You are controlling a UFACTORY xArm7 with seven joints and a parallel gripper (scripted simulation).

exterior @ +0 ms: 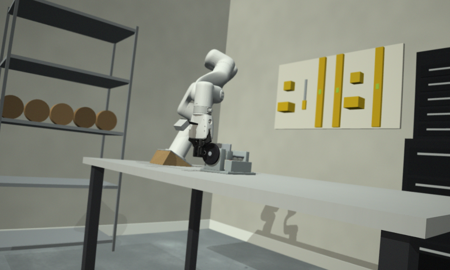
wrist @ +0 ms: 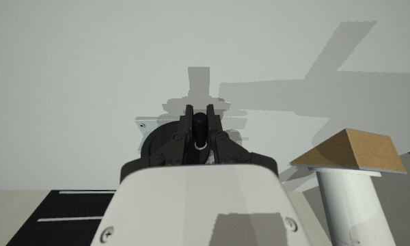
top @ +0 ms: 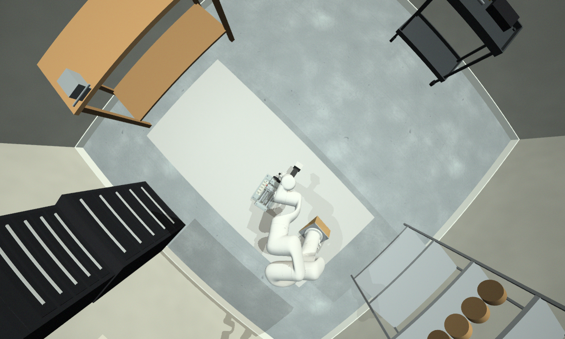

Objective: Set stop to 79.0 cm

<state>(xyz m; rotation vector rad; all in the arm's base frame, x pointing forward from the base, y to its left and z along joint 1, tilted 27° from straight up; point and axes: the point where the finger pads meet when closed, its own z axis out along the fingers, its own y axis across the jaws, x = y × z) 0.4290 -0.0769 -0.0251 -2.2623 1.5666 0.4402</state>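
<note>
Right now my hand is 20 mm to the right of the black handwheel.
</note>
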